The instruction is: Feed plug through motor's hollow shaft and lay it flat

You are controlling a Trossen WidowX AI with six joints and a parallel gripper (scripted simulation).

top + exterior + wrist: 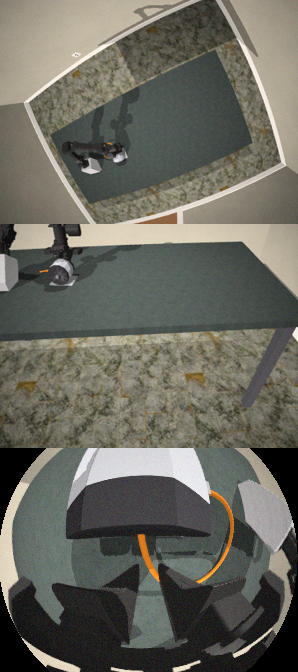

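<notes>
The grey plug lies 20 mm behind my hand, 130 mm to the right of it and 10 mm below it.
</notes>
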